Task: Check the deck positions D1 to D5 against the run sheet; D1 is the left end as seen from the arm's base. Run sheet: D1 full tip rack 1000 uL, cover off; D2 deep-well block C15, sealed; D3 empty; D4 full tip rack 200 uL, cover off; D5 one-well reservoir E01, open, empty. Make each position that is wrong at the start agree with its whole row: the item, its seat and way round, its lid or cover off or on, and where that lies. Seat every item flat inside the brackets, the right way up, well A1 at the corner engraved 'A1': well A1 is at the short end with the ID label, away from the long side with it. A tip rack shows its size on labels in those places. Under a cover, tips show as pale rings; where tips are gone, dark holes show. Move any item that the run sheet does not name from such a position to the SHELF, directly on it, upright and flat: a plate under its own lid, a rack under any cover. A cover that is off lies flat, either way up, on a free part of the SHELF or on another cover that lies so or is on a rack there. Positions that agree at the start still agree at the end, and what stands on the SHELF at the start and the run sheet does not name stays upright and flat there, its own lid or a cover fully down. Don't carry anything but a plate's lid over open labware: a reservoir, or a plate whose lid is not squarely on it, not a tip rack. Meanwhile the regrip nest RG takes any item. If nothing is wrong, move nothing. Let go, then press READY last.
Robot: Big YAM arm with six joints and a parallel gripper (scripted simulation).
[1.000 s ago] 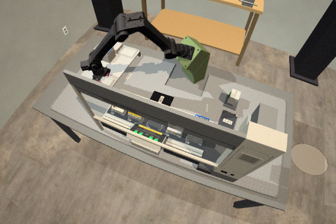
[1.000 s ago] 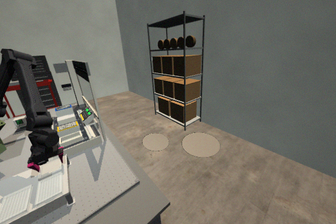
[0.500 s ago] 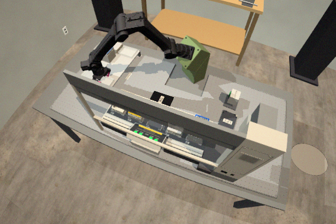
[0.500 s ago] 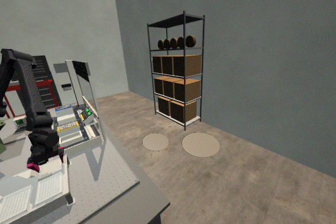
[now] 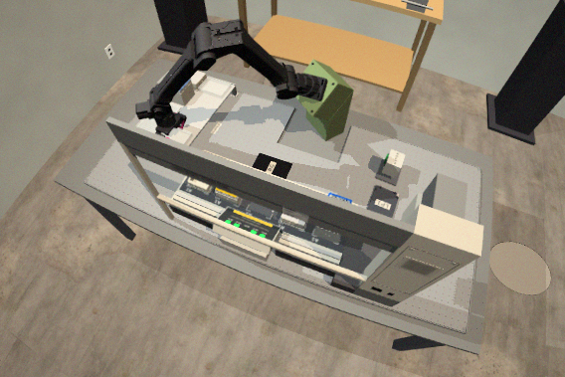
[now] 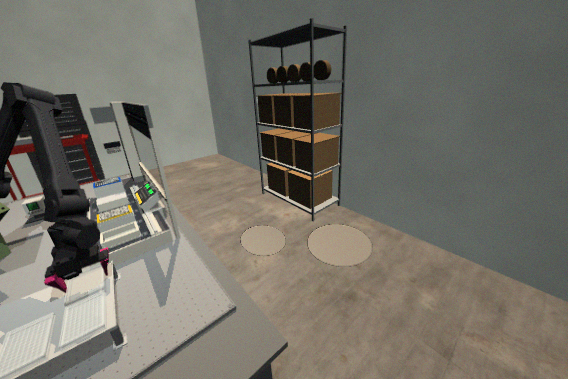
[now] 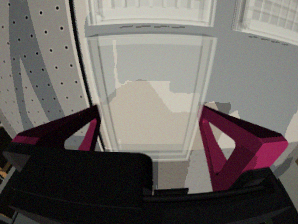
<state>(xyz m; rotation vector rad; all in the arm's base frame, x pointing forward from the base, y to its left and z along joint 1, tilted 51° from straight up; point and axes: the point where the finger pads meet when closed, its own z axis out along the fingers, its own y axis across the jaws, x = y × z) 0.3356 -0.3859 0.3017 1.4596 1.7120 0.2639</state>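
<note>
Now: hand right at the clear tip-rack cover. Also, from my hand: yellow-labelled tip rack 34 cm to the left, 12 cm ahead, 2 cm above; one-well reservoir 21 cm to the left, 11 cm ahead, 1 cm below; pale shelf 17 cm behind, 6 cm to the right, 2 cm below.
</note>
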